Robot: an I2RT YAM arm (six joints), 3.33 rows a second.
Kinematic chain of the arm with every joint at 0, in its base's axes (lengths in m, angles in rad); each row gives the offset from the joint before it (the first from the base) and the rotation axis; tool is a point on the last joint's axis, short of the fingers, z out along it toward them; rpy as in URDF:
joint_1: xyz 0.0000 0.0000 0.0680 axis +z
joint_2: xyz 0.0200 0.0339 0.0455 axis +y
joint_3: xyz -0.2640 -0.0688 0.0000 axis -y
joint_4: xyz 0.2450 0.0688 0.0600 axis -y
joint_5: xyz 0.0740 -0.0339 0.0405 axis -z
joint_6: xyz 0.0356 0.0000 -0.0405 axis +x
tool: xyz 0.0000 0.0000 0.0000 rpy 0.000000 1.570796 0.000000
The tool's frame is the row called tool.
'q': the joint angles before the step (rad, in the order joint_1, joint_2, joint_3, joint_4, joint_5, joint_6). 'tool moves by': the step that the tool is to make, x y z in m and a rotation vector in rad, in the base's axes. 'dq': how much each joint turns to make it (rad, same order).
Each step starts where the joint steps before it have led.
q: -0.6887, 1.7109, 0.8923, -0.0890, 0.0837, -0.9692
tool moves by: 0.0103, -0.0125, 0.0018, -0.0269, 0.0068, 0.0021
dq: -0.0075, 0.0494, 0.0633, 0.0001, 0.0137, -0.0231
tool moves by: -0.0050, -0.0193, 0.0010, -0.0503, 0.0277, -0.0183
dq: -0.0476, 0.0269, 0.0319, 0.0138, 0.0248, -0.0585
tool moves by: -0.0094, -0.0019, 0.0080, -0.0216, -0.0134, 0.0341
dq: -0.0252, -0.0401, -0.0220, 0.0116, -0.0338, -0.0495
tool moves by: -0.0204, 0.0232, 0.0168, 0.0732, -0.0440, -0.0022
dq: 0.0010, -0.1416, -0.0754, -0.0887, -0.0608, 0.0570
